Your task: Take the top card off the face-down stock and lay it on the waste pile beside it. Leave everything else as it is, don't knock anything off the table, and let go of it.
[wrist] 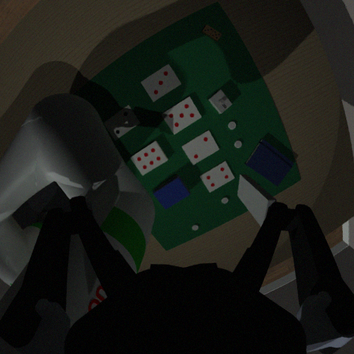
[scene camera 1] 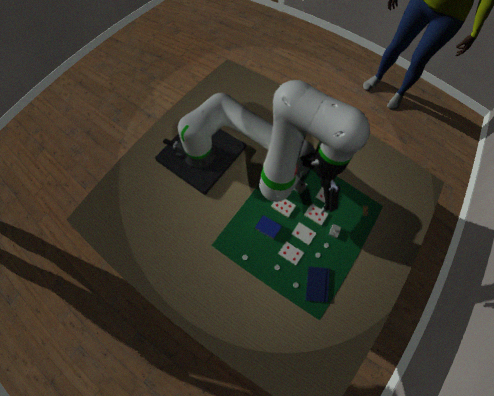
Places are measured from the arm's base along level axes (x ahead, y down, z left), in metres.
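Pixels of known places: gripper, fingertip midpoint: [scene camera 1: 313, 192]; arm's base, link origin: [scene camera 1: 200, 154].
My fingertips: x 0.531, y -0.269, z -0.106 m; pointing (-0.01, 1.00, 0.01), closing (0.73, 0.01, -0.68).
For each thing: its top centre in the pictures, then the offset to it from my fingertips. Level surfaces: height alone.
- face-down stock, top centre: [scene camera 1: 268, 226] dx -0.108, dy +0.268, dz -0.086 m
- green mat, surface height: dy +0.296 m
- face-up card with six red pips, top centre: [scene camera 1: 283, 205] dx -0.084, dy +0.283, dz +0.032 m
- five, top centre: [scene camera 1: 316, 214] dx +0.064, dy +0.286, dz +0.056 m
- two, top centre: [scene camera 1: 304, 233] dx +0.043, dy +0.292, dz -0.047 m
- four, top centre: [scene camera 1: 291, 253] dx +0.023, dy +0.292, dz -0.148 m
- white die, top centre: [scene camera 1: 336, 230] dx +0.165, dy +0.267, dz +0.013 m
- brown domino, top centre: [scene camera 1: 365, 210] dx +0.276, dy +0.287, dz +0.166 m
- dark blue box, top centre: [scene camera 1: 318, 284] dx +0.174, dy +0.283, dz -0.228 m
The face-down stock [scene camera 1: 268, 227] [wrist: 171, 192] is a blue block of cards on the green mat [scene camera 1: 232, 240] [wrist: 175, 235]. Next to it lies a face-up card with six red pips [scene camera 1: 283, 206] [wrist: 149, 158], which looks like the waste pile. My gripper [scene camera 1: 317, 196] [wrist: 178, 185] is open and empty. It hangs well above the mat; in the scene view it appears over the cards on the far side, beyond the stock. In the wrist view the stock shows between the fingers, far below. How many cards each pile holds cannot be made out.
Face-up cards with three [wrist: 160, 82], five [scene camera 1: 316, 214] [wrist: 183, 115], two [scene camera 1: 304, 233] [wrist: 200, 147] and four [scene camera 1: 291, 253] [wrist: 217, 176] red pips form a row. A partly shadowed card [wrist: 122, 121], white die [scene camera 1: 334, 230], small white discs, brown domino [scene camera 1: 365, 210] and dark blue box [scene camera 1: 318, 285] also lie there.
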